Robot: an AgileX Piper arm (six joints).
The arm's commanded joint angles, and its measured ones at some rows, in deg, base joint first. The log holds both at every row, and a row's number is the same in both.
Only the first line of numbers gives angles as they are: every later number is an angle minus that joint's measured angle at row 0.
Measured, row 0:
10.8, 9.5, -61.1, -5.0, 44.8, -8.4
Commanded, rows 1 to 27:
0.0, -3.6, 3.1, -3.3, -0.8, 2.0
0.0, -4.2, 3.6, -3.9, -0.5, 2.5
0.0, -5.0, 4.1, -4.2, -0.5, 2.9
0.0, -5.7, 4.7, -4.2, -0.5, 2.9
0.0, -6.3, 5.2, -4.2, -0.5, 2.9
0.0, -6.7, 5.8, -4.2, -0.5, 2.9
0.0, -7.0, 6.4, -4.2, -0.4, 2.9
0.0, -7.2, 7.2, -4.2, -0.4, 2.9
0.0, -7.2, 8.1, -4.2, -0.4, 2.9
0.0, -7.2, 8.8, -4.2, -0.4, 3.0
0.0, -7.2, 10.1, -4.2, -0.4, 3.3
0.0, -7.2, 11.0, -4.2, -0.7, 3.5
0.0, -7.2, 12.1, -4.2, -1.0, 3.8
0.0, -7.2, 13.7, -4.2, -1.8, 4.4
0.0, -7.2, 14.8, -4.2, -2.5, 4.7
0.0, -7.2, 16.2, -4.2, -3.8, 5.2
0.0, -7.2, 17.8, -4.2, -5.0, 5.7
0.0, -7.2, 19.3, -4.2, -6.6, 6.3
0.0, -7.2, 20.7, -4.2, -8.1, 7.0
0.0, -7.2, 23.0, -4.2, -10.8, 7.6
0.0, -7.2, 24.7, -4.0, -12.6, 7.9
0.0, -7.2, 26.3, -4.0, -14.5, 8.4
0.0, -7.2, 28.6, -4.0, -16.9, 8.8
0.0, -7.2, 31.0, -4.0, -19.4, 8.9
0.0, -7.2, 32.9, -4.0, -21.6, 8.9
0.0, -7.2, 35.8, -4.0, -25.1, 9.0
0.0, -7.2, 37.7, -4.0, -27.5, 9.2
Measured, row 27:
0.0, -7.0, 32.4, -3.7, -19.9, 8.4
